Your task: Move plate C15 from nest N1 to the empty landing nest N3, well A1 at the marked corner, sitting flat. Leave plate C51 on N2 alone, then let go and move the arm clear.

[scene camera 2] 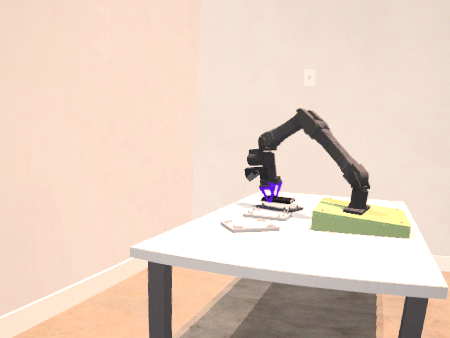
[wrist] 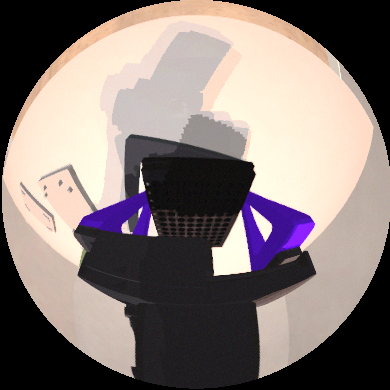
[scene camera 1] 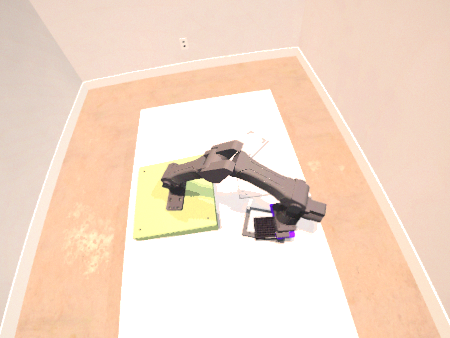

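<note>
My gripper (scene camera 1: 278, 224) (scene camera 2: 270, 196) (wrist: 195, 193) has purple fingers and is shut on the black well plate C15 (scene camera 1: 262, 228) (scene camera 2: 282, 199) (wrist: 198, 182), gripping it across one end. The plate hangs roughly level, a little above the dark frame of nest N1 (scene camera 1: 246, 224) (scene camera 2: 296, 208) (wrist: 132, 156), and is shifted partly off it. Two pale nests lie farther along the table. The nearer pale nest (scene camera 1: 250, 194) (scene camera 2: 266, 215) (wrist: 64, 188) is beside N1, and the other pale nest (scene camera 2: 249, 226) (wrist: 36, 207) is beyond it. I cannot tell which one carries plate C51.
The arm stands on a yellow-green base block (scene camera 1: 174, 221) (scene camera 2: 360, 222) on the white table (scene camera 1: 217, 291) (scene camera 2: 291, 261). The arm's links arch over the pale nests in the overhead view. The table's edge runs just right of the gripper.
</note>
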